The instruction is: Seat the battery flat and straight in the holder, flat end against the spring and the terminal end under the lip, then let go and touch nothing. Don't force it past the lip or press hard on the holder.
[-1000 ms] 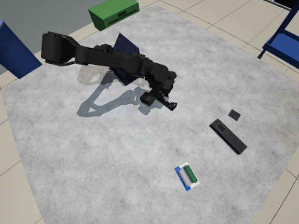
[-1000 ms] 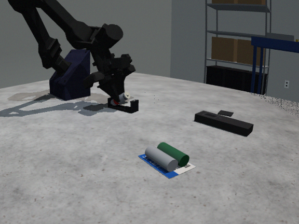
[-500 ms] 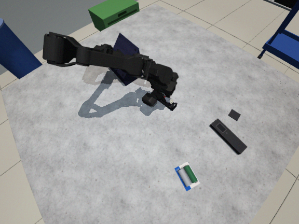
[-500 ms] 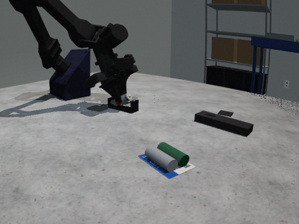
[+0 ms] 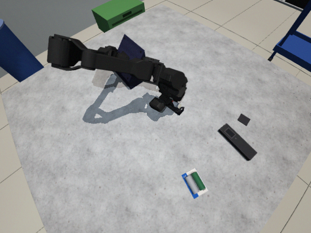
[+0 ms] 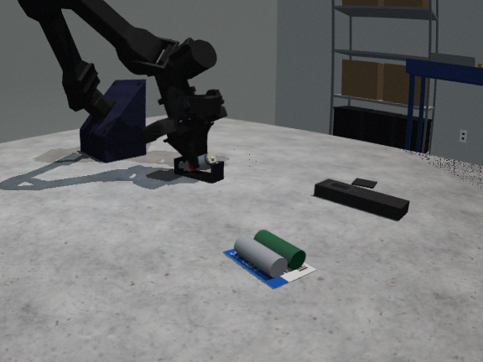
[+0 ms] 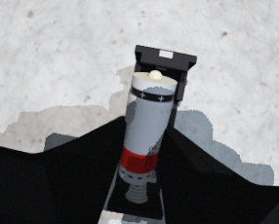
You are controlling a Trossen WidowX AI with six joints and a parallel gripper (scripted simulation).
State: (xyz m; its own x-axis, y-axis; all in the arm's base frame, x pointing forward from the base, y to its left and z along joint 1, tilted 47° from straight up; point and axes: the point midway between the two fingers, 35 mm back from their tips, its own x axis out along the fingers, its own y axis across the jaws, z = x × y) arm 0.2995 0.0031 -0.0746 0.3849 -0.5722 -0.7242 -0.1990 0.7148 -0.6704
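My gripper tip is 10 mm below the battery. The rest, counted from my gripper tip: black square (240 mm ahead, 190 mm to the left, 20 mm below); blue-white card (290 mm ahead, 150 mm to the right, 10 mm below); black remote-like bar (280 mm ahead, 90 mm to the left).
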